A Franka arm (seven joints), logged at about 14 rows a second.
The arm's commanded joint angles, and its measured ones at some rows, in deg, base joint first. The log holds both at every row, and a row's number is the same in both.
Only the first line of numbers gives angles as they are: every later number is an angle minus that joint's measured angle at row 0.
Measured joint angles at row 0: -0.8 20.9 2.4 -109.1 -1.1 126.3 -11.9
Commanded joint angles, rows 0 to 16: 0.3 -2.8 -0.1 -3.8 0.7 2.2 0.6; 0.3 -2.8 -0.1 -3.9 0.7 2.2 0.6; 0.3 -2.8 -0.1 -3.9 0.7 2.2 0.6; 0.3 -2.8 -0.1 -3.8 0.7 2.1 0.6; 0.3 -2.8 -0.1 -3.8 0.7 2.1 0.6; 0.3 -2.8 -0.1 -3.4 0.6 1.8 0.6; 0.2 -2.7 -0.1 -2.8 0.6 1.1 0.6; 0.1 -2.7 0.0 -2.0 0.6 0.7 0.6; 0.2 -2.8 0.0 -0.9 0.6 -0.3 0.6; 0.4 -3.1 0.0 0.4 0.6 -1.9 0.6; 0.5 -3.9 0.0 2.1 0.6 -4.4 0.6; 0.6 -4.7 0.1 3.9 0.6 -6.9 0.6; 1.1 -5.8 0.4 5.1 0.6 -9.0 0.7; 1.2 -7.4 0.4 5.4 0.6 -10.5 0.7; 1.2 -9.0 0.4 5.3 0.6 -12.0 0.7; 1.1 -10.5 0.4 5.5 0.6 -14.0 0.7; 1.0 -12.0 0.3 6.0 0.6 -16.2 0.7
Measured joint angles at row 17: 0.6 -8.5 0.7 6.3 0.0 -12.3 0.1
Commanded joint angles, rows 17 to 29: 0.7 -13.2 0.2 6.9 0.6 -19.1 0.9; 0.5 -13.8 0.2 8.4 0.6 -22.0 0.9; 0.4 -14.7 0.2 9.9 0.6 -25.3 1.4; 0.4 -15.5 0.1 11.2 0.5 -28.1 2.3; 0.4 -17.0 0.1 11.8 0.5 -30.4 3.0; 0.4 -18.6 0.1 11.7 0.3 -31.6 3.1; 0.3 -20.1 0.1 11.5 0.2 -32.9 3.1; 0.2 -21.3 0.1 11.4 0.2 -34.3 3.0; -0.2 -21.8 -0.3 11.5 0.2 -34.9 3.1; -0.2 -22.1 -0.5 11.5 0.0 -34.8 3.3; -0.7 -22.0 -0.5 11.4 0.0 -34.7 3.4; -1.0 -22.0 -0.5 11.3 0.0 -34.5 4.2; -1.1 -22.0 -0.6 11.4 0.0 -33.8 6.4
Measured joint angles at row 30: -0.2 -21.8 -0.9 11.9 -0.1 -34.1 3.5
